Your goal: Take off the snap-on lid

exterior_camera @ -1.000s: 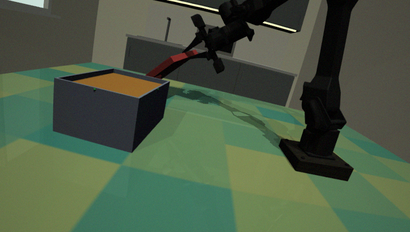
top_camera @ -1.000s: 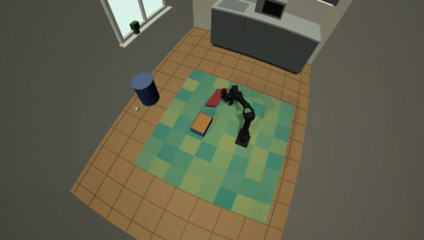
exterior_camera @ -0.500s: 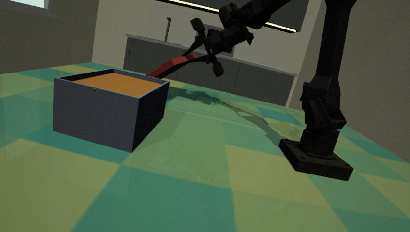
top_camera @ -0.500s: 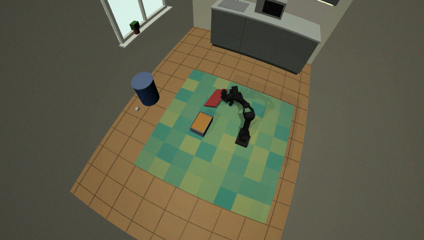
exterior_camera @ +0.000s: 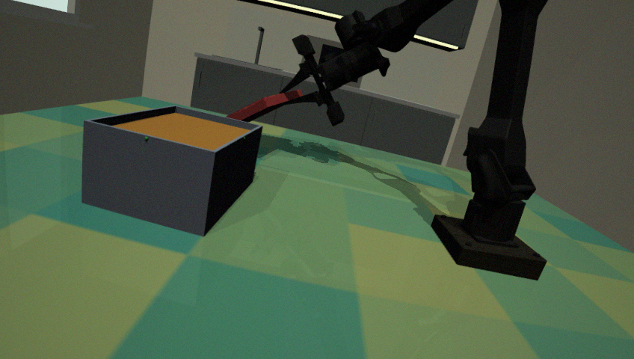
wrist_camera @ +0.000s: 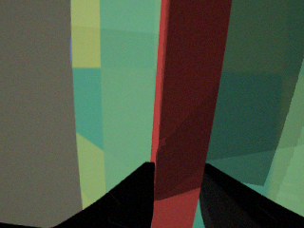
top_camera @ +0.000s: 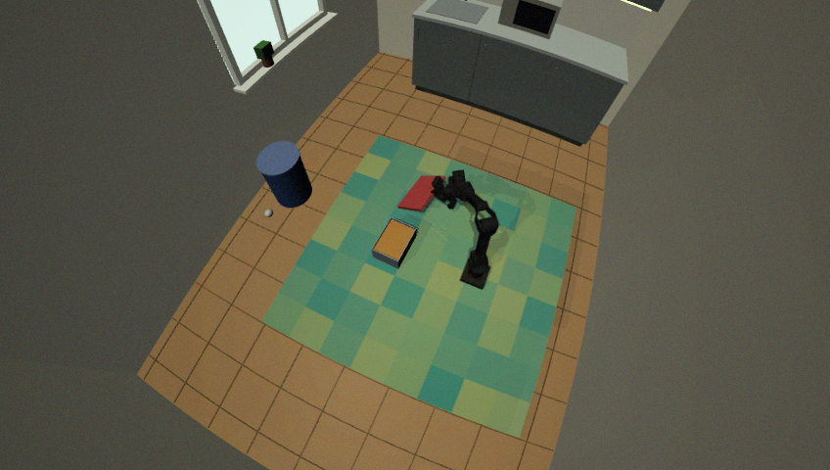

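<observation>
My gripper tip is 6 cm short of the red lid, 2 cm to the left of it and 5 cm above it. The rest, counted from my gripper tip: storage box: 9 cm ahead, 30 cm to the left, 7 cm below.
</observation>
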